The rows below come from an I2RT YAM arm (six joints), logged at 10 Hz.
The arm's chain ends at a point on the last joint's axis. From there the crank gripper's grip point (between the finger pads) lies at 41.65 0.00 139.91 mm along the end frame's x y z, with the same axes.
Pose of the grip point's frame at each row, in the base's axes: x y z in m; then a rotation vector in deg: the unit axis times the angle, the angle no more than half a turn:
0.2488 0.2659 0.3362 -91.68 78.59 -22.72
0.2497 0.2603 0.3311 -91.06 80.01 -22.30
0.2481 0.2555 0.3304 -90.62 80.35 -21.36
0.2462 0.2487 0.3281 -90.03 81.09 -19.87
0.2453 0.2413 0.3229 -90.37 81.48 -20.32
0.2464 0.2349 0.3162 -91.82 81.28 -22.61
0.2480 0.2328 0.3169 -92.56 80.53 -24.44
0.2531 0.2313 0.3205 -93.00 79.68 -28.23
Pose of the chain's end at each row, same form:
0.1307 0.2409 0.4183 -91.68 78.59 -22.72
0.1324 0.2365 0.4147 -91.06 80.01 -22.30
0.1315 0.2306 0.4146 -90.62 80.35 -21.36
0.1310 0.2223 0.4137 -90.03 81.09 -19.87
0.1302 0.2163 0.4091 -90.37 81.48 -20.32
0.1304 0.2137 0.4022 -91.82 81.28 -22.61
0.1305 0.2137 0.4014 -92.56 80.53 -24.44
0.1324 0.2173 0.4014 -93.00 79.68 -28.23

